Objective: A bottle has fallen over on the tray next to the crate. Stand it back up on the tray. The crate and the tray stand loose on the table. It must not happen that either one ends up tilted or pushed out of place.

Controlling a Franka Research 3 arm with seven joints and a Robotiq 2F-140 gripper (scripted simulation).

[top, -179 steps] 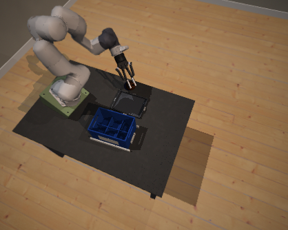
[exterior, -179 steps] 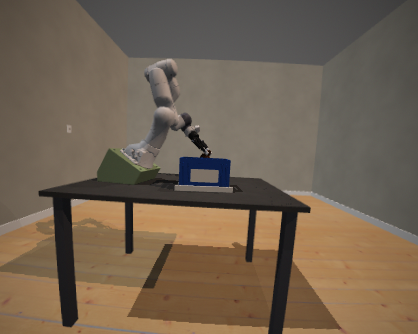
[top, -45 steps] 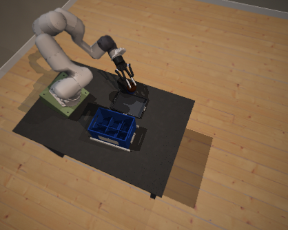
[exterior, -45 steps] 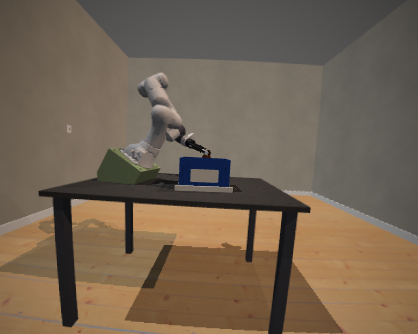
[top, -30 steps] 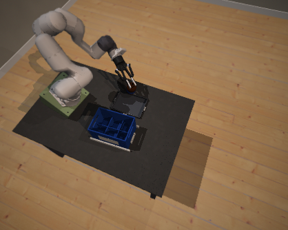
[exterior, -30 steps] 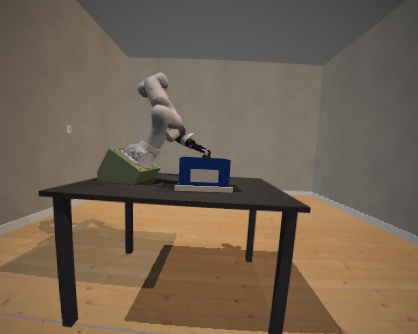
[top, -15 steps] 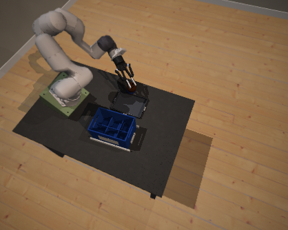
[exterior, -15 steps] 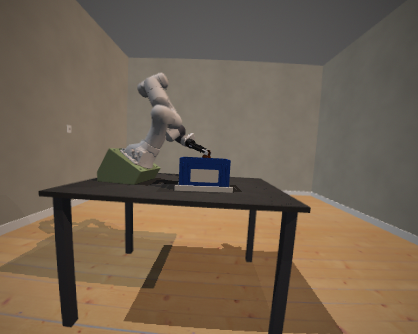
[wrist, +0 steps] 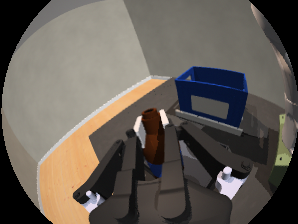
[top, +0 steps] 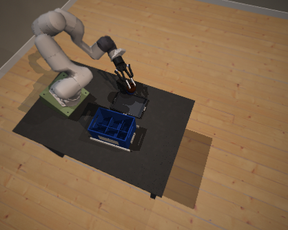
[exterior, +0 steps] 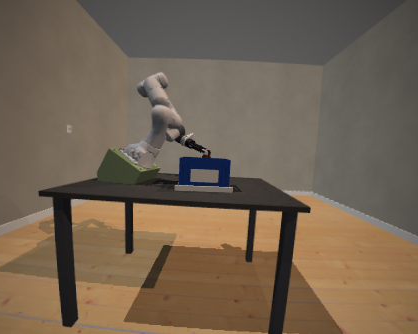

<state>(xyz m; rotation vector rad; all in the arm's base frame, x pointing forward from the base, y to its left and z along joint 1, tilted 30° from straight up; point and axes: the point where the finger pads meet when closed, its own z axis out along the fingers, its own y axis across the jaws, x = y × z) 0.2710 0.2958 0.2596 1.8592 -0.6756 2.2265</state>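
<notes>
The brown bottle is 60 mm below my hand. Also, from my hand: blue crate (60 mm ahead, 330 mm to the right, 130 mm below); dark tray (10 mm ahead, 60 mm to the right, 200 mm below).
</notes>
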